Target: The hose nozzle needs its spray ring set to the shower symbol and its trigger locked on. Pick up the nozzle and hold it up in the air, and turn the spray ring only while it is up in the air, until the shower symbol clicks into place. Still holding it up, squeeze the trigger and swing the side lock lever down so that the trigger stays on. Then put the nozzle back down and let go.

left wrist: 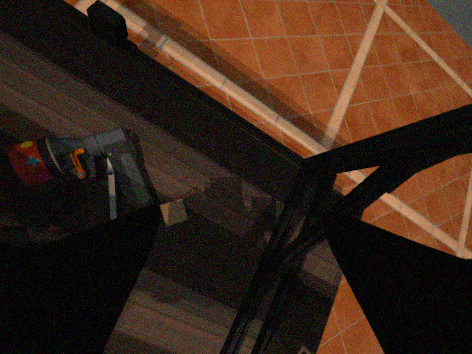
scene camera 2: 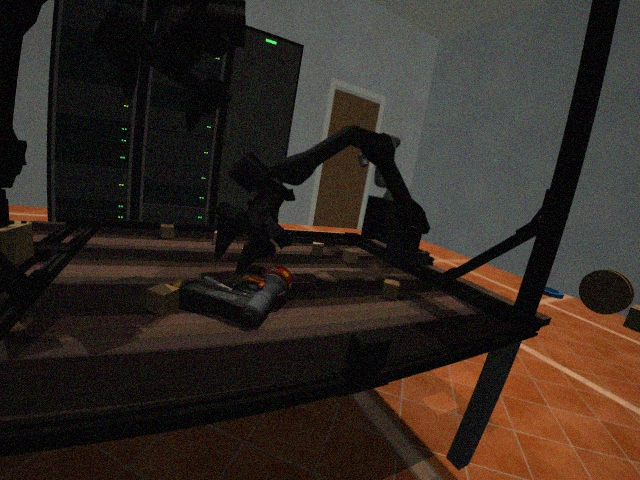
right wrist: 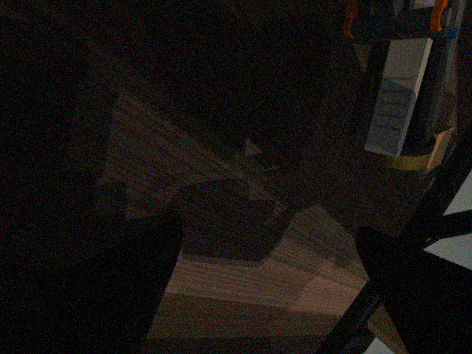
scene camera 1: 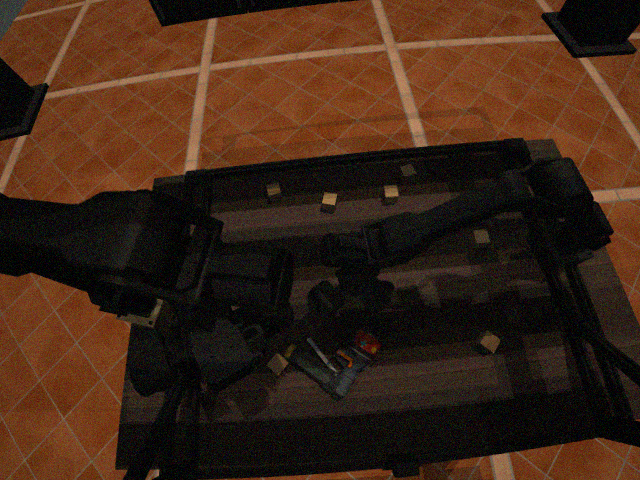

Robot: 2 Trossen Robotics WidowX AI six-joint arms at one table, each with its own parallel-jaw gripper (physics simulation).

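Frame: origin at the left arm's base, x right, y up, z back, level; centimetres.
Where they show: left gripper, fingertip midpoint: [left wrist: 242,215] [scene camera 2: 161,115]; right gripper, fingertip midpoint: [scene camera 2: 227,266] [right wrist: 269,231]; left arm's base, origin of the base link: [scene camera 1: 141,301]; right arm's base, origin of the base link: [scene camera 2: 408,248] [scene camera 1: 566,241].
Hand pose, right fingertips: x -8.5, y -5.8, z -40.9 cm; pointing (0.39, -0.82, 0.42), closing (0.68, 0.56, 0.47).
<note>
Each offset is from my right fingertips to the top centre of the thing. "*": to the spot under its first point.
The hose nozzle @(* dy +1.1, dx +16.4, dz -5.9 cm) [scene camera 1: 343,382] [scene camera 2: 261,304] [left wrist: 127,170] lies on its side on the table. Its red spray ring @(dy +3.6, dx +8.1, dz -9.5 cm) [scene camera 1: 368,343] [scene camera 2: 282,276] shows a teal cross and a yellow mark in the left wrist view [left wrist: 31,162]. The pale trigger @(dy +0.9, dx +12.0, dz -0.6 cm) [scene camera 1: 321,355] [left wrist: 111,190] [right wrist: 395,100] stands out from the handle. The orange side lock lever @(dy +2.5, dx +11.7, dz -5.3 cm) [scene camera 1: 345,357] [left wrist: 77,162] [right wrist: 438,15] sits near the ring. My right gripper [scene camera 2: 233,257] [right wrist: 269,231] is open and empty, just above and beyond the nozzle in scene camera 2. My left gripper [left wrist: 242,215] is open and empty, high at the left.
A wooden block @(dy +0.8, dx +15.3, dz +8.5 cm) [scene camera 1: 277,364] [scene camera 2: 164,298] [left wrist: 174,212] stands by the handle end. Another block @(dy +0.8, dx +3.4, dz -35.8 cm) [scene camera 1: 489,342] [scene camera 2: 391,289] is to the right, with several more toward the far edge. Dark frame posts [scene camera 2: 563,170] stand at the table's sides.
</note>
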